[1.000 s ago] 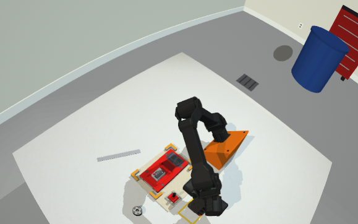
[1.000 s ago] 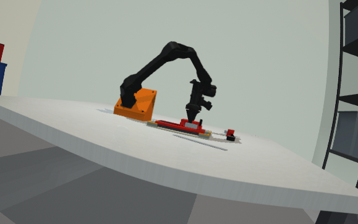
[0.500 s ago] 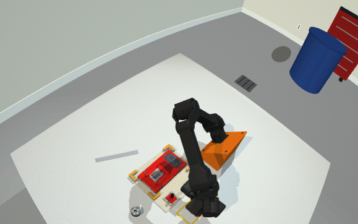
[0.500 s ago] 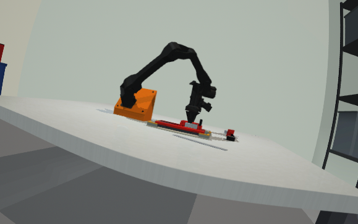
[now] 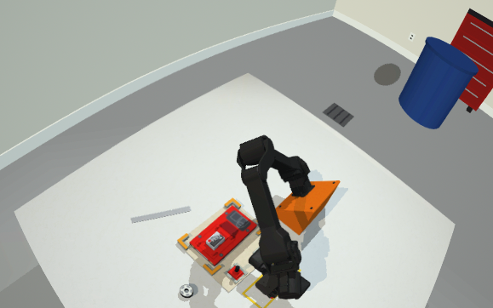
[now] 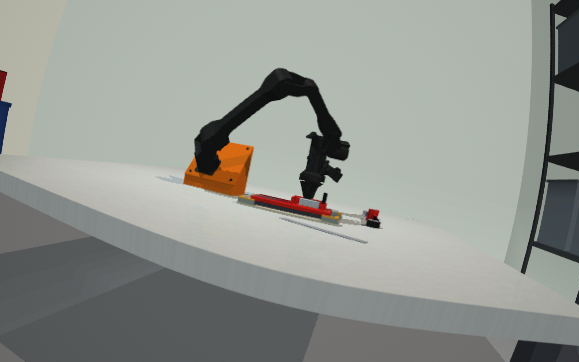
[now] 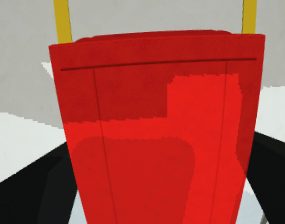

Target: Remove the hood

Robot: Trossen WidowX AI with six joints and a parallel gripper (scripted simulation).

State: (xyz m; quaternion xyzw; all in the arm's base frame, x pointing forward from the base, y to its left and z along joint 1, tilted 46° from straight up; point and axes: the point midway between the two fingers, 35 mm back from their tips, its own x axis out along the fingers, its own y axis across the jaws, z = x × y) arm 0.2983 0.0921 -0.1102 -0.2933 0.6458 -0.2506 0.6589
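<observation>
The red hood is 10 mm above my gripper tip. Also, from my gripper tip: grey ruler (100 mm ahead, 410 mm to the right, 10 mm below).
</observation>
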